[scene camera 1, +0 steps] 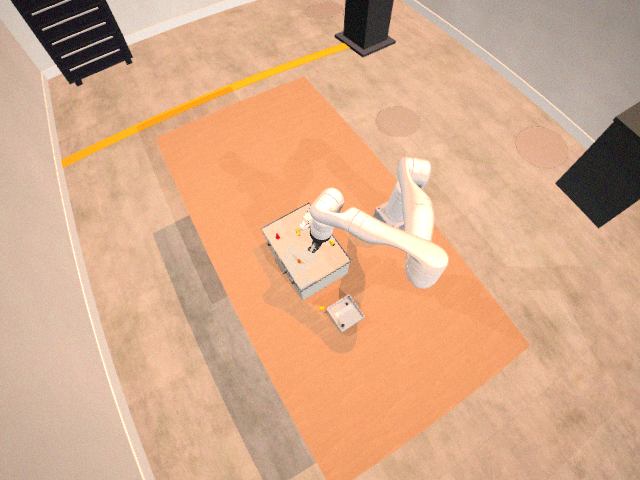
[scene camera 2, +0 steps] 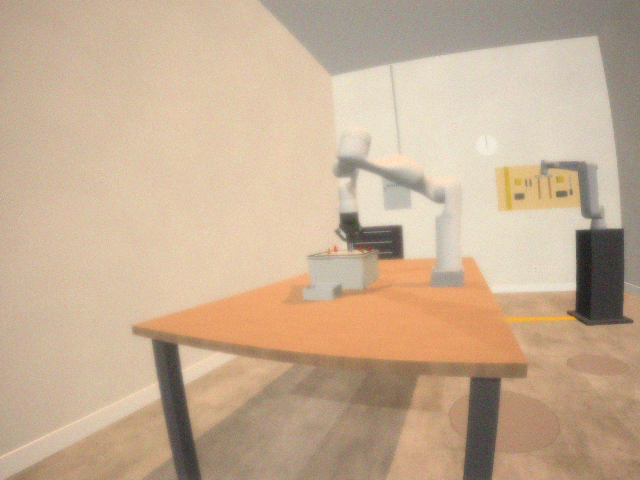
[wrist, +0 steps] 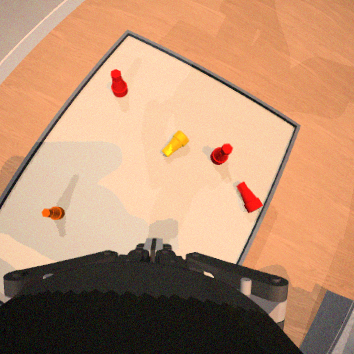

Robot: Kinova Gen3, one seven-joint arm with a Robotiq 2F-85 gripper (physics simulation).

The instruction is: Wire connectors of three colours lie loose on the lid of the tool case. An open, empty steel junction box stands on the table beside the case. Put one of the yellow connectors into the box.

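Places are measured from the arm's base along level axes (x ahead, y left, z up), in centimetres.
Pixels of known places: gripper, fingertip midpoint: (scene camera 1: 317, 246) (scene camera 2: 351, 251) (wrist: 153, 249); arm's base, link origin: (scene camera 1: 395, 212) (scene camera 2: 448, 268).
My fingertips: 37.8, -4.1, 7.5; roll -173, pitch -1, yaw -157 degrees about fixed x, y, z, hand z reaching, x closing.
Ahead of a thing's pixels: the offset from my fingertips to its top centre, as dx, dy, dz. Level surfaces: height alone.
My gripper (scene camera 1: 312, 250) (scene camera 2: 350, 250) (wrist: 153, 249) is shut and empty, pointing down at or just above the lid of the tool case @(+3.6, -3.6, -0.2) (scene camera 1: 324, 284) (scene camera 2: 336, 271) (wrist: 200, 100). One yellow connector @(+2.4, -9.1, +0.9) (scene camera 1: 298, 232) (wrist: 175, 143) lies on its side on the lid. A second yellow connector @(-5.1, +2.0, +0.9) (scene camera 1: 332, 242) is near the lid's edge on the arm's side. A third yellow connector @(+11.1, +17.2, -10.5) (scene camera 1: 321, 307) lies on the table, outside and beside the open junction box @(+5.1, +24.2, -9.6) (scene camera 1: 349, 316) (scene camera 2: 318, 293) (wrist: 325, 320). No yellow connector shows inside the box.
On the lid are an upright orange connector @(+8.9, +0.9, +1.7) (scene camera 1: 298, 260) (wrist: 53, 213), a red connector @(+9.7, -12.0, +2.2) (scene camera 1: 277, 236) (wrist: 119, 83) at the far corner, another red connector @(-1.8, -10.1, +2.2) (wrist: 221, 154), and a red connector @(-5.8, -7.7, +1.1) (wrist: 249, 197) lying near the edge. The arm's base (scene camera 2: 447, 276) stands beside the case on the table @(dz -13.4) (scene camera 2: 361, 330).
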